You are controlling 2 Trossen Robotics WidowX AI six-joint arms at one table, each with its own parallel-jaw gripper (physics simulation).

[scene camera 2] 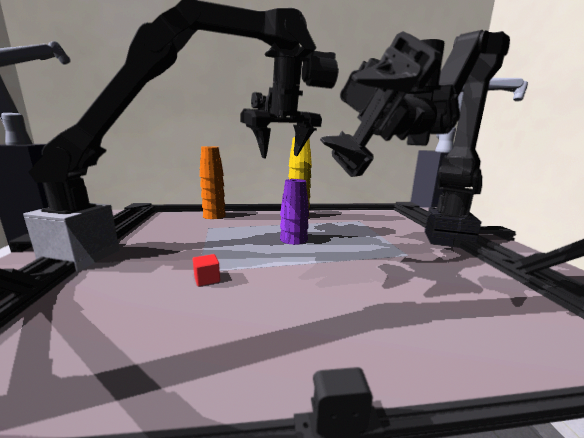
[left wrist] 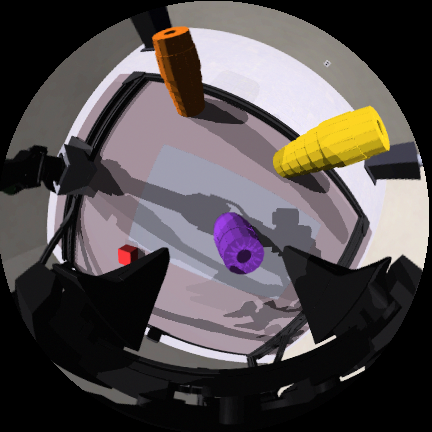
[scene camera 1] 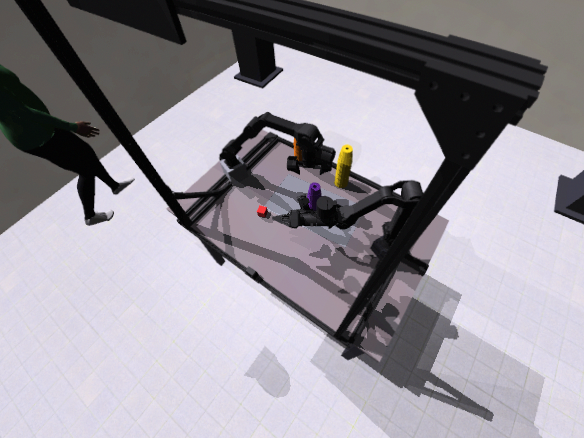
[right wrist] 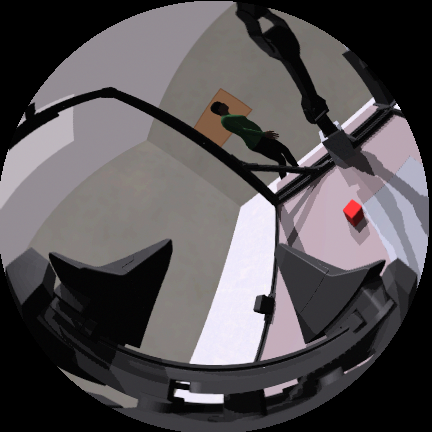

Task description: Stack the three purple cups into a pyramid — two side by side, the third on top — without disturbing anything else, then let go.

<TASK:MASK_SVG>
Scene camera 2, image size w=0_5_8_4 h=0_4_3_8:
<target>left gripper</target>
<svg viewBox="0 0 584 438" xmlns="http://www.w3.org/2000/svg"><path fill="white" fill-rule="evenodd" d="M273 82L273 88L269 87L268 96L263 96L259 92L252 93L251 106L256 109L243 109L240 114L240 122L246 124L246 127L251 128L254 132L261 156L266 159L271 128L267 126L270 122L297 123L293 127L295 130L294 156L298 156L309 137L317 130L317 128L313 127L321 127L321 115L297 111L298 98L303 96L303 91L299 90L300 85Z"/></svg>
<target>right gripper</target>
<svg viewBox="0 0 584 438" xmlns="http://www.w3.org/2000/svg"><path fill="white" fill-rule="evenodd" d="M404 31L395 36L381 60L370 58L368 62L363 61L358 70L352 71L340 92L341 100L359 112L357 118L361 121L361 124L355 134L351 136L341 131L339 136L325 136L320 139L324 145L333 149L332 157L350 177L362 176L373 161L373 154L365 147L373 134L380 135L385 141L390 141L393 135L396 135L400 140L405 140L419 126L425 114L420 101L413 96L406 96L406 93L409 93L412 87L424 88L442 62L441 53Z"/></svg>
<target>red cube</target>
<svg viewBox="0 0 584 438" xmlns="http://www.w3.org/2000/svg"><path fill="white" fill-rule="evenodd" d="M215 254L193 258L194 276L198 287L220 282L220 267Z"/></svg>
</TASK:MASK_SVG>
